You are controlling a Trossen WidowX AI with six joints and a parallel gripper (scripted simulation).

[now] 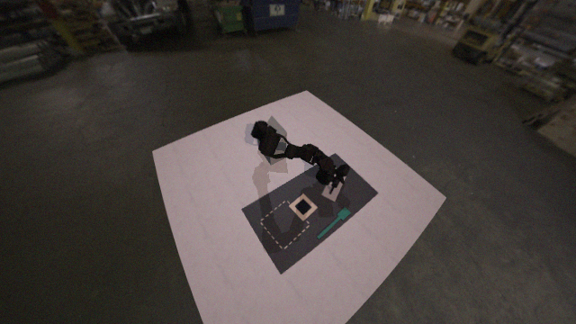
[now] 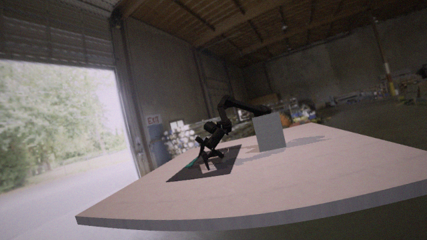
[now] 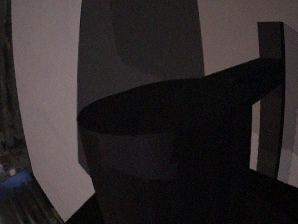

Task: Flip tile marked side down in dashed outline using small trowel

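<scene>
The dark mat lies 15 cm to the right of my gripper tip, 7 cm below it and 3 cm behind it. From my gripper tip the other things lie so: teal trowel (14 cm to the right, 11 cm ahead, 4 cm below); tile (22 cm to the right, 4 cm below, 4 cm behind).
</scene>
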